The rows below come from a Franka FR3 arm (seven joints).
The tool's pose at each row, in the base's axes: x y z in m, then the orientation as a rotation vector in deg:
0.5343, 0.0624, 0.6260, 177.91, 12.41, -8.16
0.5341, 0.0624, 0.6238, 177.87, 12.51, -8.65
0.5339, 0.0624, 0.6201, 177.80, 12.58, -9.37
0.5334, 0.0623, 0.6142, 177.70, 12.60, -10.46
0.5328, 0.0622, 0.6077, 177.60, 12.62, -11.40
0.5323, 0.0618, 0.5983, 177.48, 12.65, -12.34
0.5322, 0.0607, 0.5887, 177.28, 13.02, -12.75
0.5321, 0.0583, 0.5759, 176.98, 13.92, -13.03
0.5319, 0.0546, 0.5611, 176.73, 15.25, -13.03
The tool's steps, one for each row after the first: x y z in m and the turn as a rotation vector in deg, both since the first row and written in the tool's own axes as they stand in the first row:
0.0000, -0.0001, 0.0022, 0.01, -0.31, -0.07
0.0002, -0.0002, 0.0059, 0.01, -0.78, -0.12
0.0002, -0.0003, 0.0118, 0.02, -1.48, -0.15
0.0002, -0.0004, 0.0184, 0.02, -2.09, -0.17
0.0005, -0.0002, 0.0278, 0.01, -2.70, -0.20
0.0012, 0.0007, 0.0374, -0.13, -2.98, -0.44
0.0019, 0.0028, 0.0502, -0.35, -3.18, -1.03
0.0026, 0.0061, 0.0651, -0.53, -3.18, -1.89

